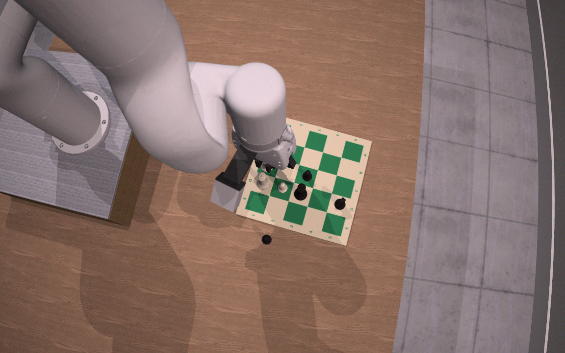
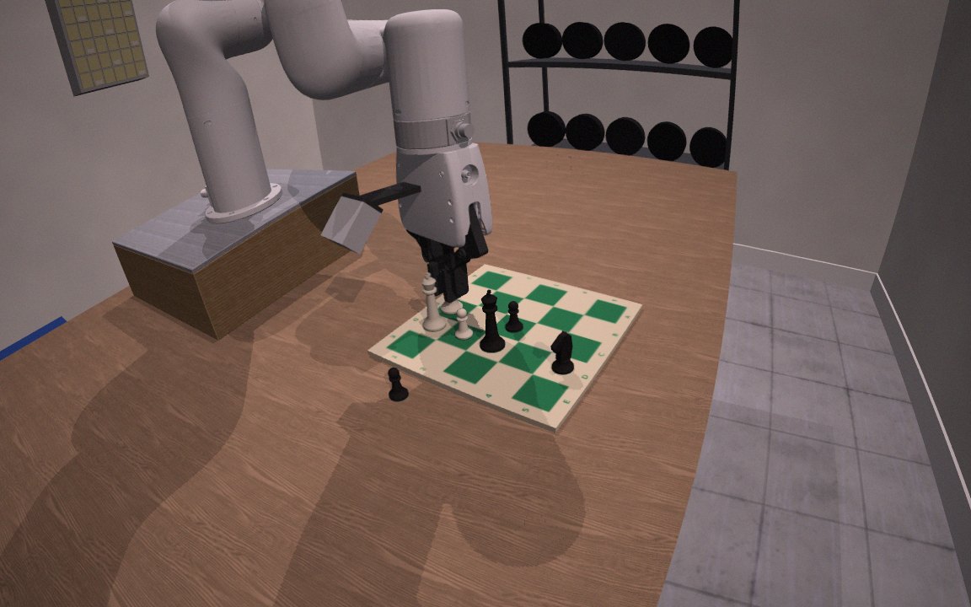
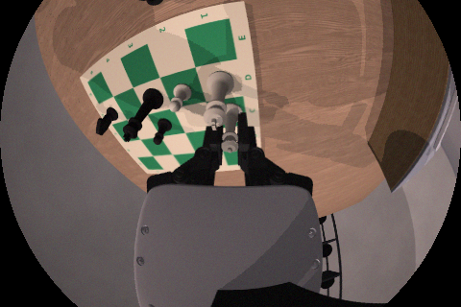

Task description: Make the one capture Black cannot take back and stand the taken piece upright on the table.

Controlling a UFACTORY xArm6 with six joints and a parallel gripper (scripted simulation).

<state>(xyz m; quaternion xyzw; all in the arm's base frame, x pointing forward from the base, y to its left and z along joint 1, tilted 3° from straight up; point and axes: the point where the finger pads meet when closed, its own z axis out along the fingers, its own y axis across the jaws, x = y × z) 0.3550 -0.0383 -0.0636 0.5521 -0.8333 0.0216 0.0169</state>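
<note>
The white king lies 4 cm to the right of my hand and 1 cm below it. The rest, counted from my hand: white pawn (3 cm ahead, 4 cm to the right, 3 cm below); cream chessboard (8 cm ahead, 2 cm to the right, 4 cm below); tall black piece (7 cm ahead, 5 cm to the right, 1 cm below).
</note>
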